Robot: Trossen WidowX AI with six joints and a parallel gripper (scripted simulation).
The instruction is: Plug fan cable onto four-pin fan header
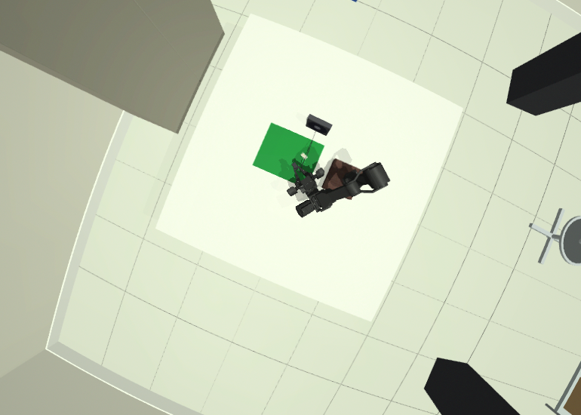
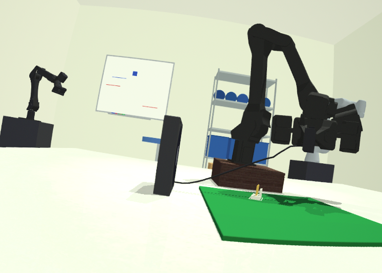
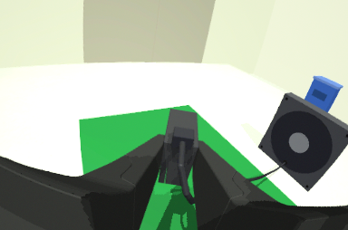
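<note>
Now: gripper tip 140 mm above the green board, 60 mm to the left of it and 50 mm short of it. Also, from my gripper tip: white four-pin fan header: 120 mm below, 80 mm to the right, 20 mm behind; then black plug: 10 mm below; then black fan: 230 mm to the right, 70 mm below, 50 mm behind.
</note>
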